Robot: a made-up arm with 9 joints.
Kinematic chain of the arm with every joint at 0, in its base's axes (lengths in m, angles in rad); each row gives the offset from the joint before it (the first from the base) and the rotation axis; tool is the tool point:
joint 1: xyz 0 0 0.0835 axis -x
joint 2: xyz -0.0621 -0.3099 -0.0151 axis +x
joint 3: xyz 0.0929 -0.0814 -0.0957 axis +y
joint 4: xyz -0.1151 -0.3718 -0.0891 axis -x
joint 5: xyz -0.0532 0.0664 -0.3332 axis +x
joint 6: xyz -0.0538 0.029 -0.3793 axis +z
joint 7: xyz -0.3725 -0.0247 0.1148 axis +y
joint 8: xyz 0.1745 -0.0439 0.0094 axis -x
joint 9: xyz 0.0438 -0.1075 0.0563 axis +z
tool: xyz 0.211 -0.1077 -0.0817
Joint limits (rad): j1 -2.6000..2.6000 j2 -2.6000..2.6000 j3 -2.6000..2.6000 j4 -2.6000..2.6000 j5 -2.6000..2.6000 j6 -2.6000..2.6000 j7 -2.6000..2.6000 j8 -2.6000..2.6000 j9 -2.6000..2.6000
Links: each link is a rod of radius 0.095 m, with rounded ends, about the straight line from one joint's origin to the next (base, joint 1, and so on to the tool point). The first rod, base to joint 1, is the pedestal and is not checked.
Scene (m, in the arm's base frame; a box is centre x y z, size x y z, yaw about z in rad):
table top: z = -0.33
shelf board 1: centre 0.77 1.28 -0.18 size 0.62 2 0.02 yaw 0.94
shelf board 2: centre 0.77 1.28 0.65 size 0.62 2 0.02 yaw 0.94
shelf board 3: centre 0.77 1.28 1.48 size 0.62 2 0.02 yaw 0.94
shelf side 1: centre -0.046 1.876 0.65 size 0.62 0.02 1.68 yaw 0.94
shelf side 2: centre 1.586 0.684 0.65 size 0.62 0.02 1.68 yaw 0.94
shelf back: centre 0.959 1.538 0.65 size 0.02 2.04 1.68 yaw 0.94
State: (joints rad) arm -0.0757 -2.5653 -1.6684 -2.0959 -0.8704 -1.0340 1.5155 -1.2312 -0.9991
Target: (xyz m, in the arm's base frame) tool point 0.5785 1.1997 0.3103
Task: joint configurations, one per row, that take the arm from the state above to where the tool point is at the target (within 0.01 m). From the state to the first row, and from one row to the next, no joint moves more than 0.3 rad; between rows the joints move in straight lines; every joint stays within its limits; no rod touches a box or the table.
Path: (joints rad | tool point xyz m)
1: 0.2022 -2.5722 -1.6221 -1.9204 -1.0629 -0.8094 1.3893 -1.0540 -0.9722 | 0.1024 -1.0781 0.8002
2: 0.4800 -2.5792 -1.5757 -1.7448 -1.2553 -0.5847 1.2632 -0.8767 -0.9454 | 0.4684 -0.5950 1.1144
3: 0.7579 -2.5861 -1.5294 -1.5693 -1.4478 -0.3601 1.1370 -0.6995 -0.9185 | 0.6264 0.0859 1.1323
4: 1.0358 -2.5931 -1.4830 -1.3938 -1.6402 -0.1355 1.0108 -0.5222 -0.8917 | 0.5587 0.6561 0.8042
5: 1.3137 -2.6000 -1.4367 -1.2183 -1.8327 0.0891 0.8847 -0.3450 -0.8648 | 0.3440 0.8787 0.3103
6: 1.4743 -2.6000 -1.4301 -1.1693 -1.7403 -0.0356 1.0643 -0.5450 -0.8542 | 0.4342 1.0086 0.3058
7: 1.6350 -2.6000 -1.4235 -1.1204 -1.6480 -0.1604 1.2440 -0.7451 -0.8435 | 0.5144 1.1166 0.3066
8: 1.7956 -2.6000 -1.4169 -1.0714 -1.5556 -0.2851 1.4236 -0.9451 -0.8329 | 0.5785 1.1997 0.3103

